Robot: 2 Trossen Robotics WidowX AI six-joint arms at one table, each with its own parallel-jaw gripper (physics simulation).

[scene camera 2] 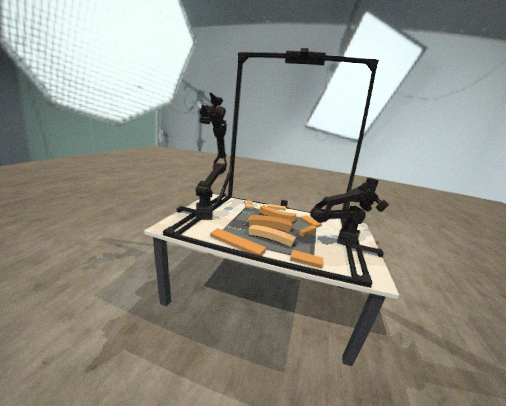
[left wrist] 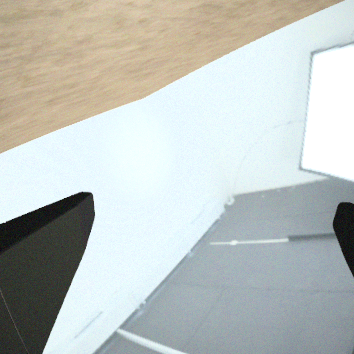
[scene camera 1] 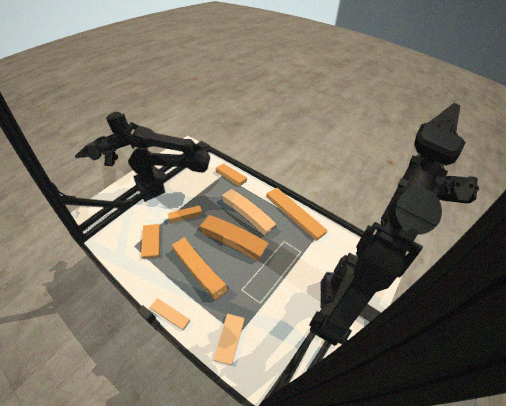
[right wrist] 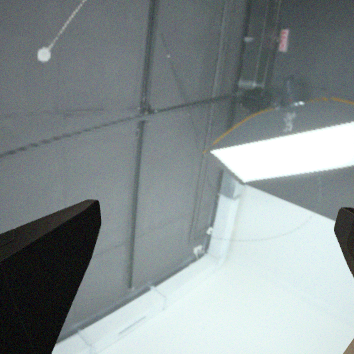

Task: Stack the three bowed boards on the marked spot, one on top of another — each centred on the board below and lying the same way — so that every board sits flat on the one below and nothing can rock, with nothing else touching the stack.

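Pixels of known places: left gripper, between the fingertips: [scene camera 2: 377, 196] [left wrist: 218, 209] [scene camera 1: 79, 154]; right gripper, between the fingertips: [scene camera 2: 206, 98] [scene camera 1: 450, 118] [right wrist: 221, 216]; left arm's base, origin of its link: [scene camera 2: 350, 230] [scene camera 1: 147, 178]; right arm's base, origin of its link: [scene camera 2: 204, 205] [scene camera 1: 341, 286].
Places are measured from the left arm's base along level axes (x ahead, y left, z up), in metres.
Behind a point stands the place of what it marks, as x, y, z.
Note:
Three bowed boards lie apart on the grey mat: a pale one [scene camera 1: 248, 211] @(0.367, 0.263, -0.021) [scene camera 2: 271, 235] @(0.336, 0.299, -0.035), a darker orange one [scene camera 1: 234, 236] @(0.439, 0.152, -0.013) [scene camera 2: 270, 222] @(0.408, 0.185, -0.024) in the middle, and an orange one [scene camera 1: 200, 268] @(0.477, -0.007, -0.029) [scene camera 2: 277, 214] @(0.449, 0.017, -0.037). The marked spot is a thin pale outlined rectangle [scene camera 1: 263, 265] near the mat's right edge in scene camera 1, with no board on it. My left gripper [scene camera 1: 82, 155] @(-0.082, -0.218, 0.174) [scene camera 2: 383, 205] [left wrist: 218, 209] @(-0.082, -0.218, 0.174) is open and empty, beyond the table's side, away from the boards. My right gripper [scene camera 1: 452, 114] @(0.807, 0.327, 0.607) [scene camera 2: 215, 97] @(0.807, 0.327, 0.607) [right wrist: 221, 216] @(0.807, 0.327, 0.607) is open and empty, raised high above its arm's base.
A long straight plank [scene camera 1: 296, 213] @(0.462, 0.430, -0.047) [scene camera 2: 237, 241] @(0.440, 0.447, -0.049) lies beside the mat. Short blocks lie around the boards, such as one [scene camera 1: 231, 174] @(0.133, 0.336, -0.048) [scene camera 2: 306, 258] @(0.119, 0.354, -0.050) near the table edge, one [scene camera 1: 150, 240] @(0.265, -0.104, -0.052), one [scene camera 1: 170, 314] @(0.555, -0.163, -0.056) and one [scene camera 1: 230, 338] @(0.718, -0.047, -0.054). A small block [scene camera 1: 185, 214] @(0.233, 0.061, -0.042) lies near the darker board.

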